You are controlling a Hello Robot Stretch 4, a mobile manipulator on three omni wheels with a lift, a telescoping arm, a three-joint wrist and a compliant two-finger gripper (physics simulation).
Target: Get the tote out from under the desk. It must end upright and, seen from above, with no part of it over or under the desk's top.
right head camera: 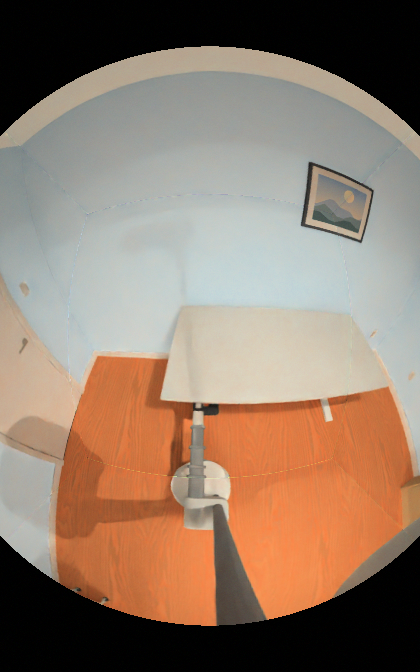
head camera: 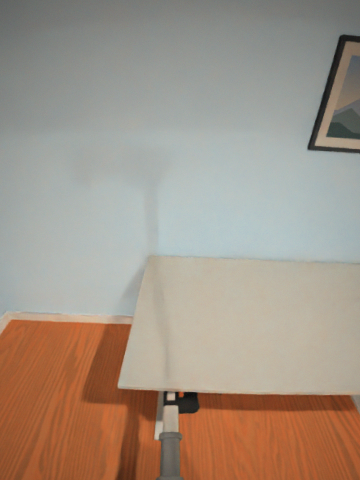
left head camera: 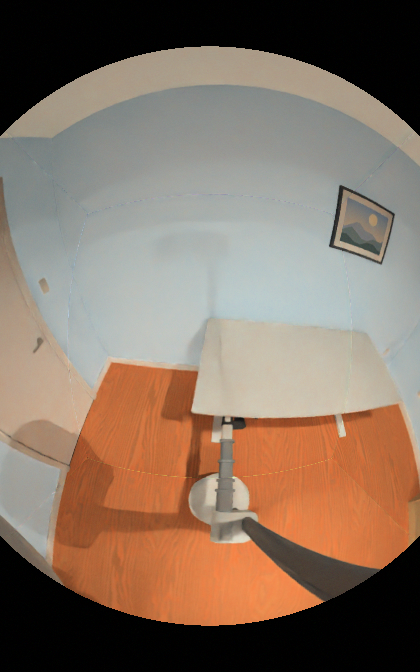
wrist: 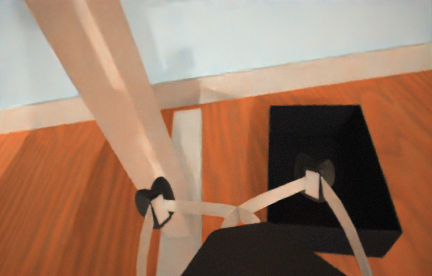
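In the wrist view the black tote stands upright on the floor with its open top showing, to the right of the desk's leg. My gripper is open and empty. Its right fingertip shows in front of the tote's inside and its left fingertip in front of the desk's leg; whether either touches is not clear. The desk's top hides the tote and my fingers in the head views. My dark wrist shows at the desk's front edge.
The desk's pale foot lies on the floor between leg and tote. A wall with a baseboard is behind them. The second foot shows farther right. A door is on the left.
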